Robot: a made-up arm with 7 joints. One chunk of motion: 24 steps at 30 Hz.
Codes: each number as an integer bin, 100 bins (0 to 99) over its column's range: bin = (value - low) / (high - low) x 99, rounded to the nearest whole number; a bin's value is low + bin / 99 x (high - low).
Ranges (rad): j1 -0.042..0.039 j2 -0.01..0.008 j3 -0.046..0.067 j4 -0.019..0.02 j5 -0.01..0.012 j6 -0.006..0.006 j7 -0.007..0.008
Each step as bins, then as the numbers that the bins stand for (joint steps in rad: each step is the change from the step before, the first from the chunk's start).
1 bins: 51 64 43 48 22 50 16
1 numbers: -0.00027 0.00164 0.00308 -0.00009 -0.00511 0.00006 -0.00458
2 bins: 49 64 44 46 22 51 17
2 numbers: -0.00191 0.00164 0.00422 -0.00088 -0.00511 0.00018 -0.00442
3 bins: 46 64 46 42 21 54 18
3 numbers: -0.00436 0.00164 0.00651 -0.00245 -0.00533 0.00055 -0.00427
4 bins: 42 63 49 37 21 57 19
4 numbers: -0.00764 0.00145 0.00993 -0.00442 -0.00533 0.00091 -0.00412
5 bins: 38 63 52 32 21 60 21
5 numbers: -0.01091 0.00145 0.01335 -0.00639 -0.00533 0.00127 -0.00382
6 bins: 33 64 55 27 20 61 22
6 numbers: -0.01500 0.00164 0.01678 -0.00836 -0.00556 0.00139 -0.00367
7 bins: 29 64 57 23 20 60 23
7 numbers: -0.01827 0.00164 0.01906 -0.00994 -0.00556 0.00127 -0.00352
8 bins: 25 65 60 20 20 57 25
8 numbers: -0.02155 0.00182 0.02248 -0.01112 -0.00556 0.00091 -0.00321
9 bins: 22 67 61 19 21 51 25
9 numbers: -0.02400 0.00218 0.02363 -0.01152 -0.00533 0.00018 -0.00321
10 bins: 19 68 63 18 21 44 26
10 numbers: -0.02645 0.00236 0.02591 -0.01191 -0.00533 -0.00067 -0.00306
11 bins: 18 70 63 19 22 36 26
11 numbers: -0.02727 0.00273 0.02591 -0.01152 -0.00511 -0.00164 -0.00306
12 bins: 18 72 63 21 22 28 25
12 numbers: -0.02727 0.00309 0.02591 -0.01073 -0.00511 -0.00261 -0.00321
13 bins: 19 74 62 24 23 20 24
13 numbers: -0.02645 0.00345 0.02477 -0.00955 -0.00489 -0.00358 -0.00336
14 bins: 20 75 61 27 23 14 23
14 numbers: -0.02564 0.00364 0.02363 -0.00836 -0.00489 -0.00430 -0.00352
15 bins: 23 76 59 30 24 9 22
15 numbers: -0.02318 0.00382 0.02134 -0.00718 -0.00467 -0.00491 -0.00367
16 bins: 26 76 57 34 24 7 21
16 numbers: -0.02073 0.00382 0.01906 -0.00561 -0.00467 -0.00515 -0.00382
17 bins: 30 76 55 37 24 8 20
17 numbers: -0.01745 0.00382 0.01678 -0.00442 -0.00467 -0.00503 -0.00397
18 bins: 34 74 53 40 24 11 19
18 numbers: -0.01418 0.00345 0.01449 -0.00324 -0.00467 -0.00467 -0.00412
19 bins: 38 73 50 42 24 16 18
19 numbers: -0.01091 0.00327 0.01107 -0.00245 -0.00467 -0.00406 -0.00427
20 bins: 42 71 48 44 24 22 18
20 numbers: -0.00764 0.00291 0.00879 -0.00167 -0.00467 -0.00333 -0.00427
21 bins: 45 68 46 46 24 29 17
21 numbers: -0.00518 0.00236 0.00651 -0.00088 -0.00467 -0.00248 -0.00442
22 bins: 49 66 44 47 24 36 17
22 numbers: -0.00191 0.00200 0.00422 -0.00048 -0.00467 -0.00164 -0.00442
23 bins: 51 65 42 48 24 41 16
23 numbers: -0.00027 0.00182 0.00194 -0.00009 -0.00467 -0.00103 -0.00458
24 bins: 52 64 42 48 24 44 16
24 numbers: 0.00055 0.00164 0.00194 -0.00009 -0.00467 -0.00067 -0.00458
